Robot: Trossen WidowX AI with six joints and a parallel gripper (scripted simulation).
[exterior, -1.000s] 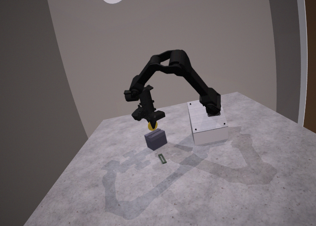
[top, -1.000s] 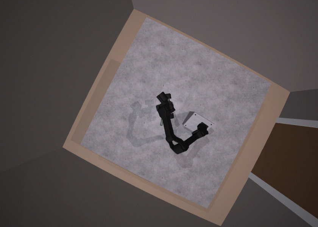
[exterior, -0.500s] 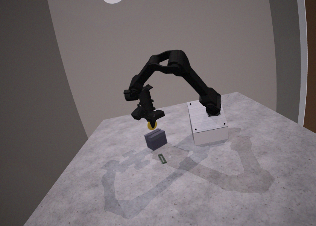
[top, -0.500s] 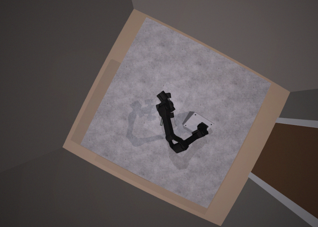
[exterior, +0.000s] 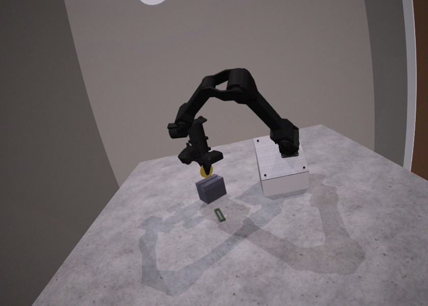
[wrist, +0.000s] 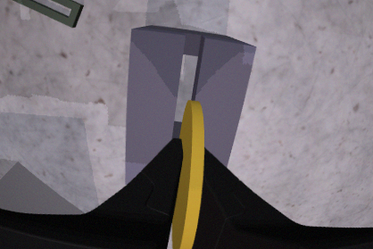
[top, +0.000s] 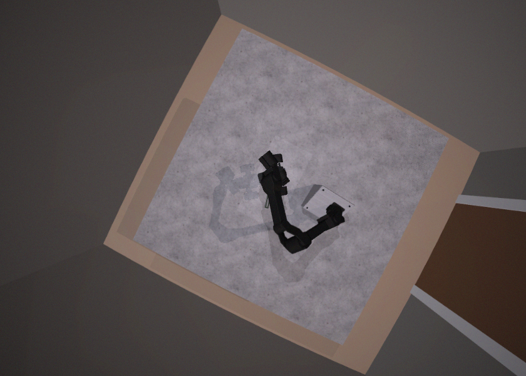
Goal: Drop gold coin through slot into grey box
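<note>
Right now the thin gold coin is 20 mm above my gripper tip.
</note>
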